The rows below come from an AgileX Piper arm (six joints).
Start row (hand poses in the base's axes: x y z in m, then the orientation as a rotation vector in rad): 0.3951, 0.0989, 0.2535, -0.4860, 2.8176, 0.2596
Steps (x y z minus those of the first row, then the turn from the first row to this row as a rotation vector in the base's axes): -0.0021, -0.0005, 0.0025, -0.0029, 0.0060, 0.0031; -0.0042, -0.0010, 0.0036, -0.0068, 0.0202, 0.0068; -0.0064, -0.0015, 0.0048, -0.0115, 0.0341, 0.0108; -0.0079, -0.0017, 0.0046, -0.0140, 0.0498, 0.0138; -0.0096, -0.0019, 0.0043, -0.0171, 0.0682, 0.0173; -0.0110, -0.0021, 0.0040, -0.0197, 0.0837, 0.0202; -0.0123, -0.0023, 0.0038, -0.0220, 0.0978, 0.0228; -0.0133, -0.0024, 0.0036, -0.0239, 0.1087, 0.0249; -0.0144, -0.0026, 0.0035, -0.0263, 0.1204, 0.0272; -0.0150, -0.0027, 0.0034, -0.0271, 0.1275, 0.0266; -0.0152, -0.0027, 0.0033, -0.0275, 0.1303, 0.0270; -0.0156, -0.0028, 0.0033, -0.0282, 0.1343, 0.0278; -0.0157, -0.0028, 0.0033, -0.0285, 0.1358, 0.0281; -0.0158, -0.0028, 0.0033, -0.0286, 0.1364, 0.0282; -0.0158, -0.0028, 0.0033, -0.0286, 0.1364, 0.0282; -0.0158, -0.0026, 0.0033, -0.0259, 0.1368, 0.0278; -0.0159, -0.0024, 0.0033, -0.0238, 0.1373, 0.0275
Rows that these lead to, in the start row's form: 0.3930, 0.0984, 0.2560, -0.4911, 2.8237, 0.2581; 0.3909, 0.0979, 0.2571, -0.4973, 2.8378, 0.2578; 0.3887, 0.0974, 0.2583, -0.5041, 2.8518, 0.2564; 0.3872, 0.0972, 0.2581, -0.5091, 2.8672, 0.2584; 0.3855, 0.0970, 0.2578, -0.5149, 2.8852, 0.2605; 0.3841, 0.0968, 0.2575, -0.5198, 2.9004, 0.2624; 0.3828, 0.0966, 0.2573, -0.5242, 2.9142, 0.2641; 0.3818, 0.0965, 0.2571, -0.5277, 2.9249, 0.2653; 0.3807, 0.0963, 0.2570, -0.5317, 2.9365, 0.2660; 0.3801, 0.0962, 0.2569, -0.5310, 2.9437, 0.2670; 0.3799, 0.0962, 0.2568, -0.5317, 2.9464, 0.2674; 0.3795, 0.0961, 0.2568, -0.5331, 2.9503, 0.2679; 0.3794, 0.0961, 0.2568, -0.5336, 2.9518, 0.2680; 0.3793, 0.0961, 0.2568, -0.5338, 2.9524, 0.2681; 0.3793, 0.0961, 0.2568, -0.5338, 2.9524, 0.2681; 0.3793, 0.0963, 0.2568, -0.5326, 2.9522, 0.2720; 0.3792, 0.0965, 0.2568, -0.5317, 2.9521, 0.2752
